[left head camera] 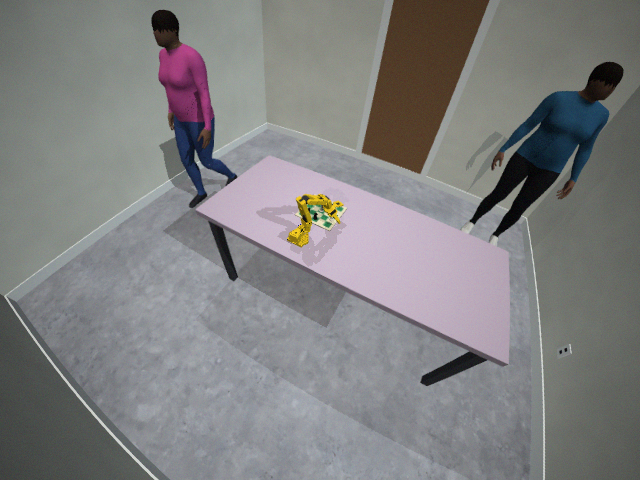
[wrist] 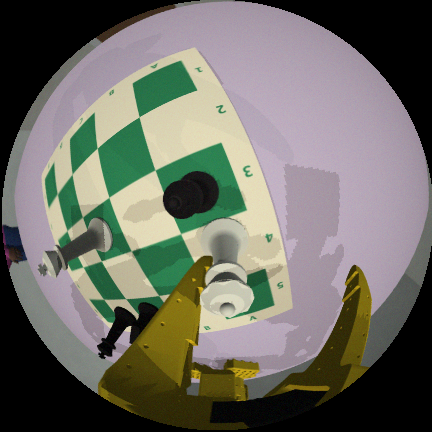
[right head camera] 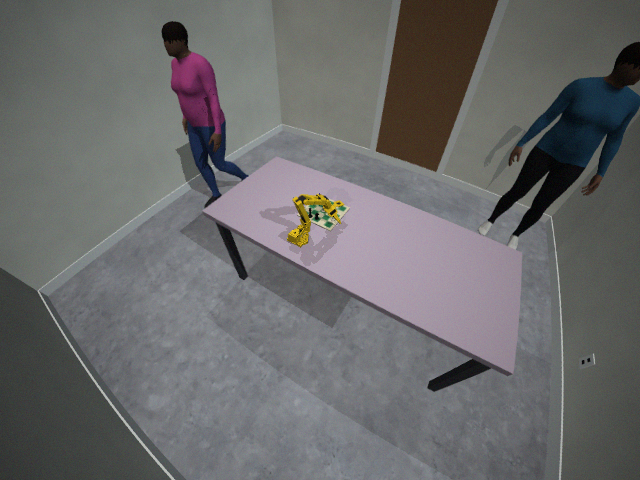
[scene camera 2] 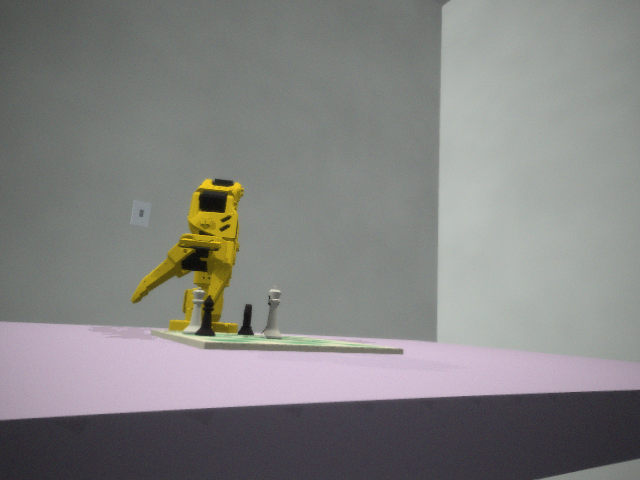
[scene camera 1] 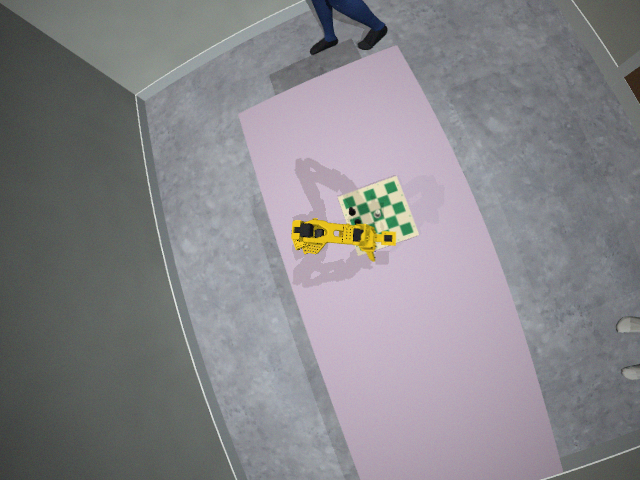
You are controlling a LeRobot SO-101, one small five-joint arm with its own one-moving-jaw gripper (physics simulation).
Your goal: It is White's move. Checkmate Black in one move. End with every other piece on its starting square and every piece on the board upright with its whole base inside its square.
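Places are measured from the arm's base along level axes (x right, y ahead, z up), in millimetres.
Where they show: hand, tool point: (left head camera: 330, 216) (wrist: 211, 265) (right head camera: 332, 216) (scene camera 2: 201, 315); arm's base, link origin: (left head camera: 300, 236) (wrist: 216, 365) (right head camera: 300, 236) (scene camera 1: 317, 237).
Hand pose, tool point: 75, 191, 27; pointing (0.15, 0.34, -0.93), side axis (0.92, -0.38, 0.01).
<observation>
Things, the pixels of their top centre, and the offset from my tool point, as dx, dy, dz. Level surfaces: height alone.
- white queen, top centre: (wrist: 226, 314) (scene camera 2: 199, 287) +6, +2, +32
- black bishop, top centre: (wrist: 171, 203) (scene camera 2: 209, 295) +3, +31, +22
- white king, top centre: (wrist: 38, 271) (scene camera 2: 275, 284) (scene camera 1: 378, 211) -75, +33, +42
- black king, top centre: (wrist: 100, 357) -113, -45, +42
- black piece, top centre: (wrist: 133, 343) (scene camera 2: 248, 304) -73, -38, +18
- board, top centre: (wrist: 103, 232) (scene camera 2: 268, 338) (scene camera 1: 377, 215) (right head camera: 323, 211) (left head camera: 321, 211) -71, +33, -21
- pink table, surface height: dz -28
My gripper (scene camera 2: 173, 300) (wrist: 280, 265) is open and empty, with a wide gap between its jaws. The white queen (wrist: 225, 245) (scene camera 2: 194, 316) stands upright on a4, close beside the fixed jaw's tip and on its inner side in the wrist view. A black bishop (wrist: 192, 195) (scene camera 2: 206, 321) stands on a3. The white king (wrist: 82, 245) (scene camera 2: 272, 316) (scene camera 1: 377, 213) stands on c3. The black king (wrist: 114, 327) and another black piece (wrist: 144, 315) stand towards row 5, partly behind the fixed jaw; their exact squares are unclear. The board (wrist: 165, 89) (scene camera 1: 391, 187) (scene camera 2: 305, 349) lies flat.
The pink table (scene camera 1: 413, 335) (left head camera: 413, 258) bears the board and the yellow arm (scene camera 1: 336, 233) (left head camera: 305, 211), which reaches over it. A person in pink (left head camera: 183, 77) and a person in blue (left head camera: 558, 124) stand by the table. The arm hides part of the board from above.
</observation>
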